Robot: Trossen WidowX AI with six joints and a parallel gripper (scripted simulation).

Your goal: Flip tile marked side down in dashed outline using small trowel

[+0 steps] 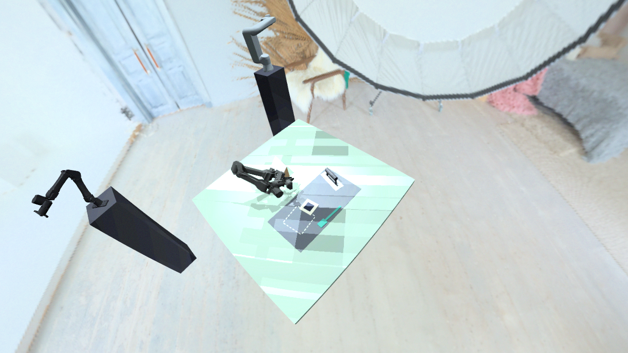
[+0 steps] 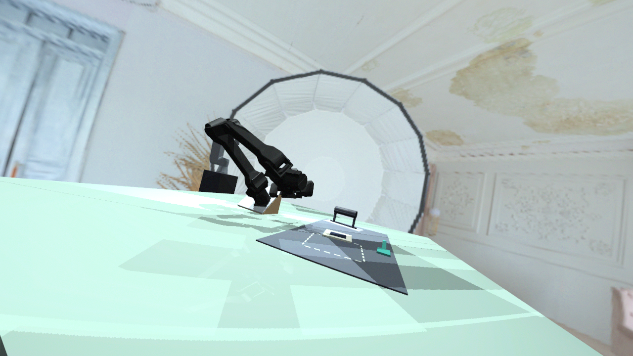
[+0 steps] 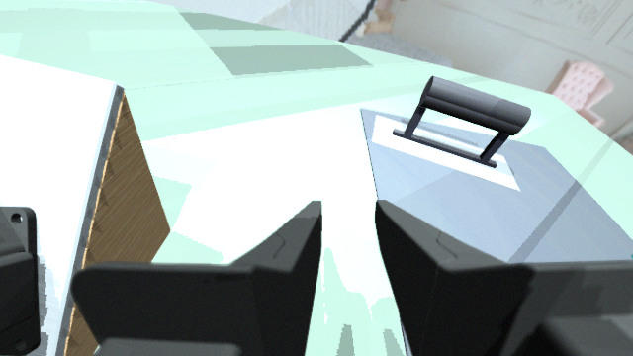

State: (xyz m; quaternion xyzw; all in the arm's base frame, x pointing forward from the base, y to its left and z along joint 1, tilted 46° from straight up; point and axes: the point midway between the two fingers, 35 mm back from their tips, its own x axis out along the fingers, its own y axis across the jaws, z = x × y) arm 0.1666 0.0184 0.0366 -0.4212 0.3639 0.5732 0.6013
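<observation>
Right now my gripper tip is 24 cm short of the grey mat, 4 cm to the left of it and 12 cm above it. Round my gripper tip: white tile: 21 cm ahead, 8 cm to the right, 10 cm below; then teal trowel: 37 cm ahead, 7 cm to the right, 10 cm below.
</observation>
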